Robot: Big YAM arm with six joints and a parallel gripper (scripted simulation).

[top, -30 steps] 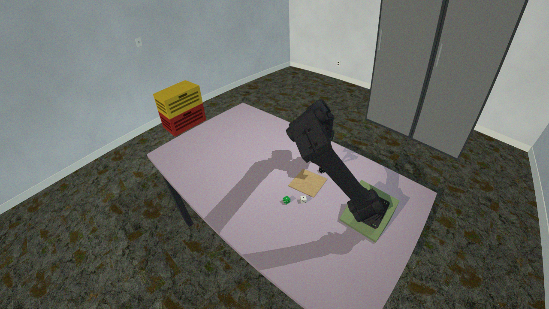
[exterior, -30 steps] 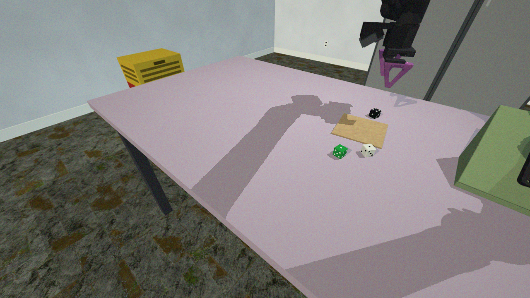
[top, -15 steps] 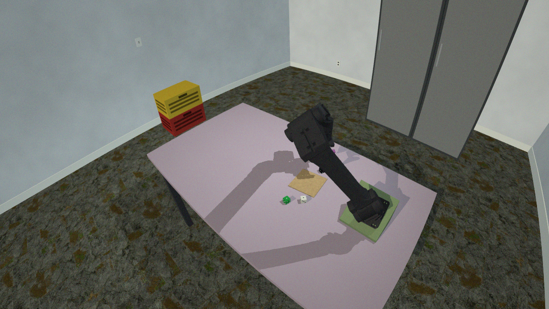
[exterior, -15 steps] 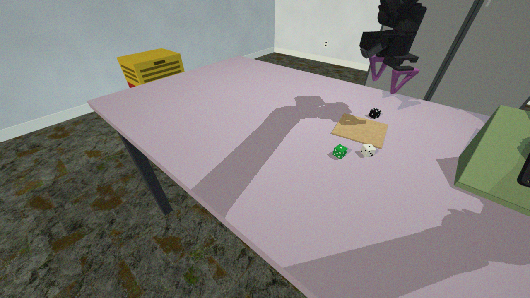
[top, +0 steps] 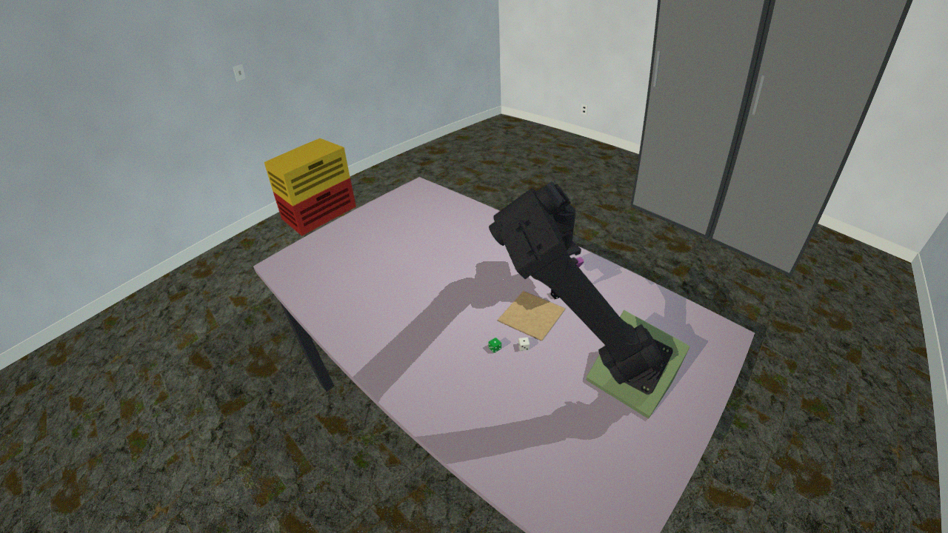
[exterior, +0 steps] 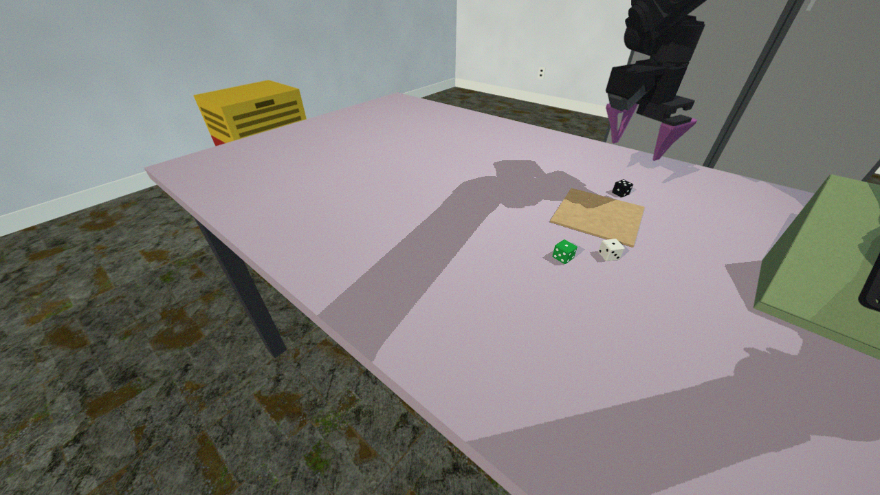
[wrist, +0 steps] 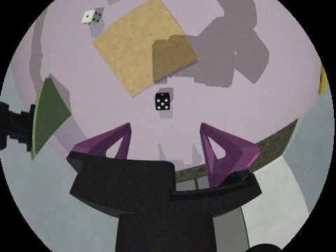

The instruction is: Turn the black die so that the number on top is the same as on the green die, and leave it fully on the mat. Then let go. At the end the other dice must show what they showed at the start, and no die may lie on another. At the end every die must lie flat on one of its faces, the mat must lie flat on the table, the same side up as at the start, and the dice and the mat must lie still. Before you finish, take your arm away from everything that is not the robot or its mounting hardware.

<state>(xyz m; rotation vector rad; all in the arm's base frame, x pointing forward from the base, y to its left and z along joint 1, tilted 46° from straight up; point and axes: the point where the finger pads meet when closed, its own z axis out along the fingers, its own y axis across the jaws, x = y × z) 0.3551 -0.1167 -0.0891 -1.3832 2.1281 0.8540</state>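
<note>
Right now my hand is 9 cm above the black die. Also, from my hand: green die (1 cm ahead, 27 cm to the left, 9 cm below); then white die (5 cm behind, 22 cm to the left, 9 cm below); then tan mat (11 cm to the left, 10 cm below).
</note>
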